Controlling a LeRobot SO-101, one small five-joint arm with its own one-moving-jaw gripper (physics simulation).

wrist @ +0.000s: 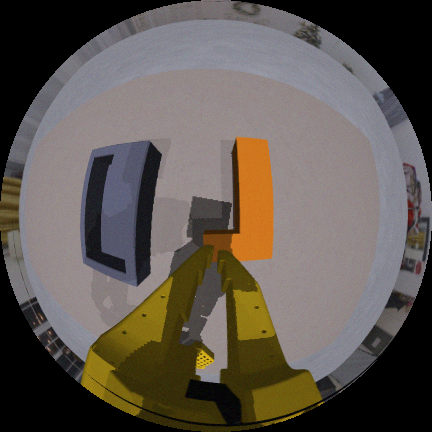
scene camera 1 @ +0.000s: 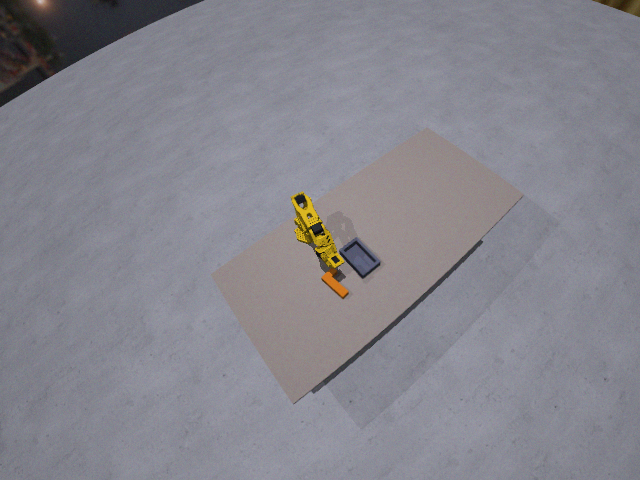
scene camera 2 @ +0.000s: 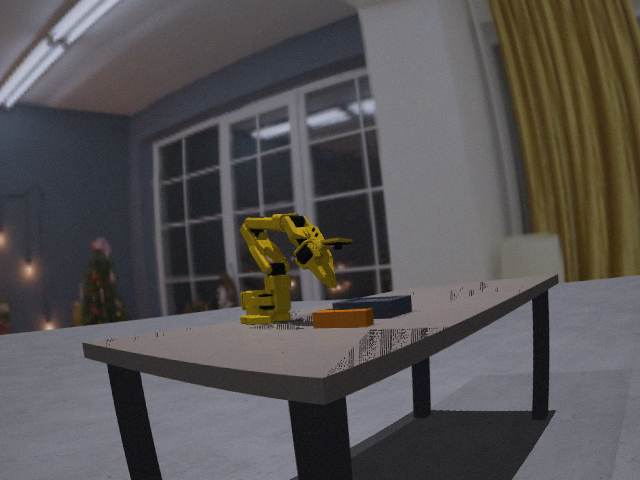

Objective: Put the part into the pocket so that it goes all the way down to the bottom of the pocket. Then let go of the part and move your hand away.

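Where they show: hand, tool point: (wrist: 212, 254) (scene camera 2: 333, 286); arm's base, link origin: (wrist: 180, 345) (scene camera 2: 273, 321).
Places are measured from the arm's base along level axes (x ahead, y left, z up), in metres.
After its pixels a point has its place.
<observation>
The orange L-shaped part (scene camera 1: 334, 285) @[x 0.240, y -0.068, z 0.030 m] (scene camera 2: 342, 317) @[x 0.247, y -0.079, z 0.019 m] (wrist: 252, 201) @[x 0.231, y -0.062, z 0.030 m] lies flat on the beige table top (scene camera 1: 439, 207) @[x 0.254, y 0.508, z 0.000 m] (scene camera 2: 258, 356) @[x 0.299, y -0.351, z 0.000 m] (wrist: 314, 160) @[x 0.305, y -0.159, z 0.000 m]. The grey pocket tray (scene camera 1: 371, 268) @[x 0.278, y 0.078, z 0.034 m] (scene camera 2: 379, 305) @[x 0.256, y 0.035, z 0.026 m] (wrist: 120, 148) @[x 0.273, y 0.068, z 0.036 m] stands beside it, a short gap away, and its hollow is empty. My yellow gripper (scene camera 1: 333, 268) @[x 0.198, y -0.032, z 0.074 m] (scene camera 2: 330, 284) (wrist: 215, 254) @[x 0.198, y -0.032, z 0.074 m] is shut with nothing between the jaws. It hangs a little above the table, tips pointing down at the part's short leg, and it does not touch the part.
The arm's base (scene camera 2: 266, 307) @[x -0.003, y -0.012, z 0.034 m] stands on the table behind the part. The table's edges are far from the part and the tray. Grey floor surrounds the table.
</observation>
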